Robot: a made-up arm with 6 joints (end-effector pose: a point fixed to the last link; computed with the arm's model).
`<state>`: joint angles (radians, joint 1 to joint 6).
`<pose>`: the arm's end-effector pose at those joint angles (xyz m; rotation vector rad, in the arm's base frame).
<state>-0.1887 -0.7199 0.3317 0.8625 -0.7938 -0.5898</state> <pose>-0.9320 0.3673 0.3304 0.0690 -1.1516 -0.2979</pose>
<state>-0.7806 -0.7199 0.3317 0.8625 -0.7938 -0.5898</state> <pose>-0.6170 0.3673 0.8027 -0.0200 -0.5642 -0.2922</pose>
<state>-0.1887 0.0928 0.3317 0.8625 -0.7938 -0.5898</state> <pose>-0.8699 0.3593 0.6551 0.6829 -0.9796 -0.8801</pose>
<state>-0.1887 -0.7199 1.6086 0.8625 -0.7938 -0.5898</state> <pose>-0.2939 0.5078 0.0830 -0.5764 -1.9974 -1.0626</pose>
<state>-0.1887 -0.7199 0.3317 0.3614 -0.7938 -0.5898</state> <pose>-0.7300 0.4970 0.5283 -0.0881 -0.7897 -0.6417</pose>
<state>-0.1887 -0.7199 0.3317 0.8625 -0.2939 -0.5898</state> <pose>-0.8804 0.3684 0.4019 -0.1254 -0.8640 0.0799</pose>
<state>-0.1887 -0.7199 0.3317 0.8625 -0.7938 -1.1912</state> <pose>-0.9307 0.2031 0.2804 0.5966 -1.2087 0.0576</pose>
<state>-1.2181 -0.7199 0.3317 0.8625 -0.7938 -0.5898</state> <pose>-0.2400 0.3673 0.9932 -0.0819 -0.1298 -0.2774</pose>
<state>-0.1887 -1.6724 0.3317 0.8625 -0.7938 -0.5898</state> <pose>-0.9790 0.0770 0.0841 -0.6465 -1.1798 0.4149</pose>
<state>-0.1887 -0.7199 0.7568 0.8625 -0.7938 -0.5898</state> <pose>-0.7653 0.4866 0.1920 -0.1282 -1.4508 -0.5440</pose>
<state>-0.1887 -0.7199 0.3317 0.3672 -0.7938 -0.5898</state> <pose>-0.7329 0.4961 0.5263 -0.0863 -0.7940 -0.6380</pose>
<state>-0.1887 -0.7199 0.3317 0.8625 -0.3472 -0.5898</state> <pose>-0.8868 0.3666 0.3951 -0.1052 -0.8960 0.0404</pose>
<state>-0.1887 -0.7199 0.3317 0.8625 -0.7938 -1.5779</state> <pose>-0.8810 0.1153 0.2332 0.9332 -1.2056 0.2962</pose>
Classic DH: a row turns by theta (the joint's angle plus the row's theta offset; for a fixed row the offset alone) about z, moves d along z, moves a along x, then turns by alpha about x. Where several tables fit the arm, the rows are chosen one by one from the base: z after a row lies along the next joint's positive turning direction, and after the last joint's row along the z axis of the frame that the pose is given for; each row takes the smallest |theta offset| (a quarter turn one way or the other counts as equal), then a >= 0, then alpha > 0; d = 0 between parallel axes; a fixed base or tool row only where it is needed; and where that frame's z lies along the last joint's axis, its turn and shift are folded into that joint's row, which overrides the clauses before.
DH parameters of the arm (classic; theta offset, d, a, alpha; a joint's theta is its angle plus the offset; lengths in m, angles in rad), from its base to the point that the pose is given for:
base (fixed): 0 0.05 0 1.5708
joint 1: 1.5708 0.0209 0.2566 1.5708
joint 2: -1.5708 -0.5055 0.0347 1.5708
joint 3: 1.5708 0.0646 0.0391 -1.5708
joint 4: 0 -0.3282 -0.1196 -1.5708
joint 5: -1.5708 0.3303 0.0355 1.5708
joint 6: 0 -0.02 -0.0229 -1.5708
tool (fixed): 1.5708 0.2888 0 0

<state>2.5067 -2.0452 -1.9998 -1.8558 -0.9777 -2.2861</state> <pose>0.6438 0.0616 -0.3751 -0.0505 -1.3228 -1.9359</pose>
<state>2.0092 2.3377 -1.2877 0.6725 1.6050 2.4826</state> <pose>0.0980 0.1319 -0.8907 -2.0004 0.8142 1.4653</pose>
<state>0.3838 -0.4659 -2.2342 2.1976 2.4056 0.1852</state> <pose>-0.4761 -0.6635 -0.1847 0.1476 1.8526 -1.1039</pose>
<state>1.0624 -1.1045 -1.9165 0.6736 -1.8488 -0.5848</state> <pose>-1.0988 -0.1085 -0.0859 0.1671 -0.8771 -0.0328</pose>
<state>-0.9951 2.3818 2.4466 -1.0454 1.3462 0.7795</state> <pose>-0.6197 0.0183 0.2660 -2.0575 -1.4577 1.6509</pose>
